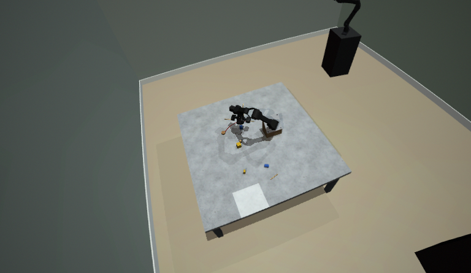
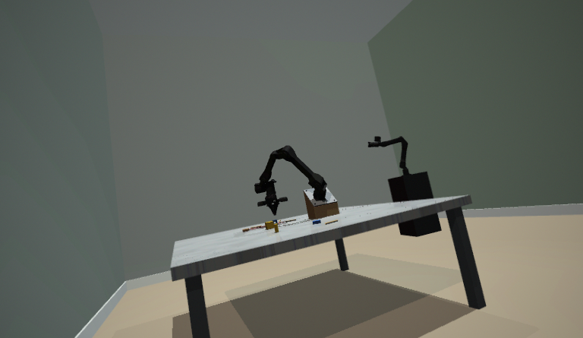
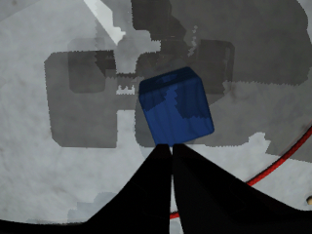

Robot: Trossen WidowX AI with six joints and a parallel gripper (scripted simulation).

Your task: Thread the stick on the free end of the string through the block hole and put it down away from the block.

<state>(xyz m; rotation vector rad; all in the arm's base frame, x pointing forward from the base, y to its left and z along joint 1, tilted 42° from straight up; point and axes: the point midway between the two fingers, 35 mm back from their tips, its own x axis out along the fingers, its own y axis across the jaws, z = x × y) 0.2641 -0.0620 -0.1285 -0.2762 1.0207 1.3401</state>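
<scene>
Now: the blue cube 4 cm below my gripper tip and 1 cm ahead of it. Also, from my gripper tip: thin wooden stick: 9 cm behind, 7 cm to the right, 6 cm below; then round wooden button: 19 cm ahead, 5 cm below, 2 cm to the left.
</scene>
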